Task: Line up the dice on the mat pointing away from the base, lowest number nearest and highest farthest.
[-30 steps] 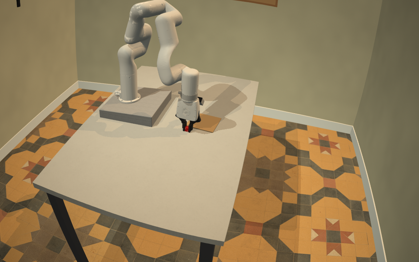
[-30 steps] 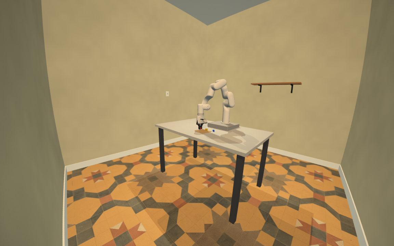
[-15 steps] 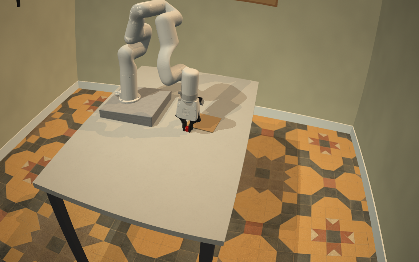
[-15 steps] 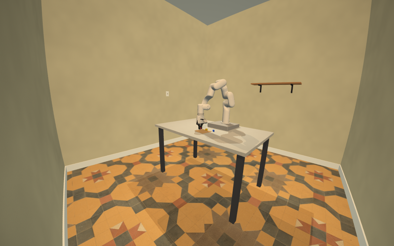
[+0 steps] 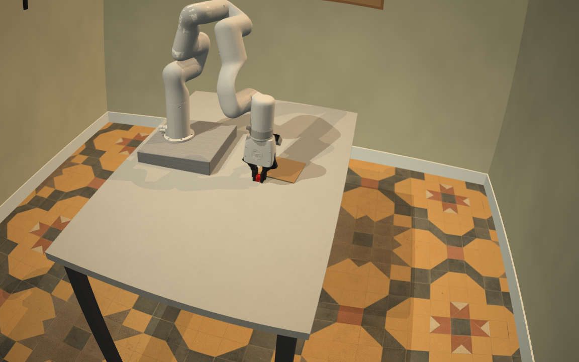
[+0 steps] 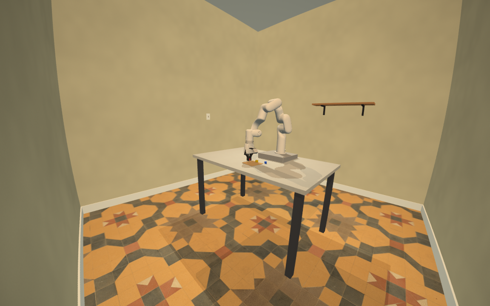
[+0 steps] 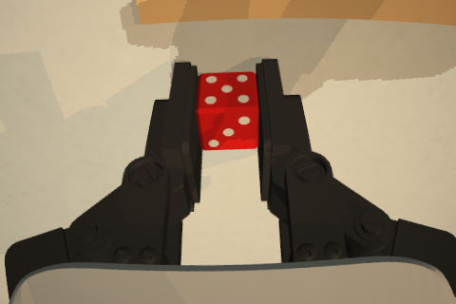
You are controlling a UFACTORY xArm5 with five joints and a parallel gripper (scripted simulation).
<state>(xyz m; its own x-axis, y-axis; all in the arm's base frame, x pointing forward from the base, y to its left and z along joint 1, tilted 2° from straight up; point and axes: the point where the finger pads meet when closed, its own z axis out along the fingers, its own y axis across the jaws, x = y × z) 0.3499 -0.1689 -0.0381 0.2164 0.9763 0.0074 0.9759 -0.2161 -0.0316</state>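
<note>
The mat lies 90 mm to the left of my hand, 70 mm ahead of it and 20 mm below it. Round my hand: red die (10 mm below); then blue die (180 mm to the left, 10 mm below, 10 mm behind); then yellow die (100 mm to the left, 10 mm below, 10 mm ahead).
</note>
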